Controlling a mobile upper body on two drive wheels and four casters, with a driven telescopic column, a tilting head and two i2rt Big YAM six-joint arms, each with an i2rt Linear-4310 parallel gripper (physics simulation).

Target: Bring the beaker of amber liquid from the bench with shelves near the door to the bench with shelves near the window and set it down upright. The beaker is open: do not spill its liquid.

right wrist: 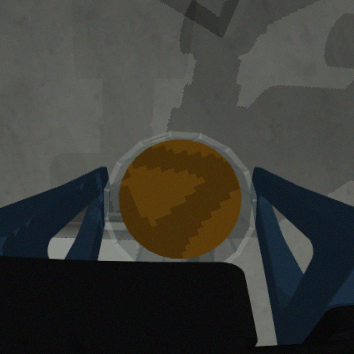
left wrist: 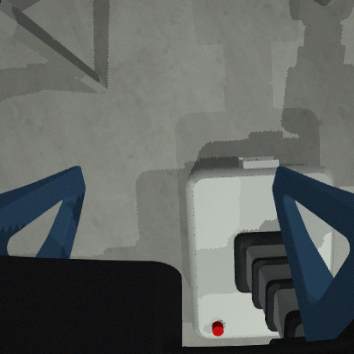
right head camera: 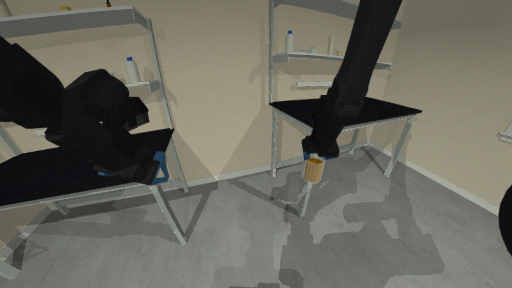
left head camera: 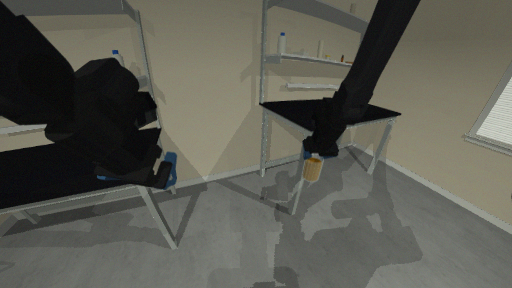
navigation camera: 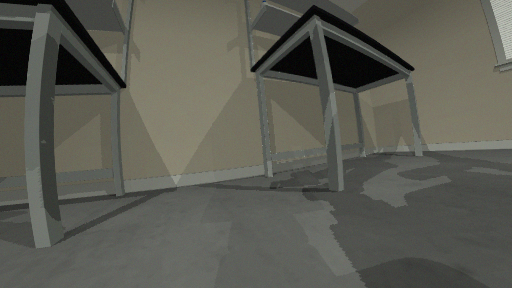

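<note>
A clear open beaker of amber liquid (left head camera: 312, 171) (right head camera: 313, 172) (right wrist: 180, 210) is held upright, the liquid inside it. My right gripper (left head camera: 320, 153) (right head camera: 320, 154) (right wrist: 179, 177) is shut on it from both sides, above the floor. In both head views the beaker appears in front of the near leg of the bench at the right (left head camera: 292, 106) (right head camera: 300, 106) (navigation camera: 325, 90), which has shelves and stands on the window side. My left gripper (left head camera: 136, 180) (right head camera: 132, 175) (left wrist: 178, 176) is open and empty, in front of the other shelved bench (left head camera: 30, 172) (right head camera: 30, 172) (navigation camera: 40, 125) at the left.
White bottles with blue caps (left head camera: 282, 45) (right head camera: 289, 42) and small containers stand on the right bench's shelf. Another bottle (right head camera: 132, 71) stands on the left bench's shelf. A window (left head camera: 500, 112) (navigation camera: 503, 30) is at the far right. My white base (left wrist: 215, 205) shows below the left gripper.
</note>
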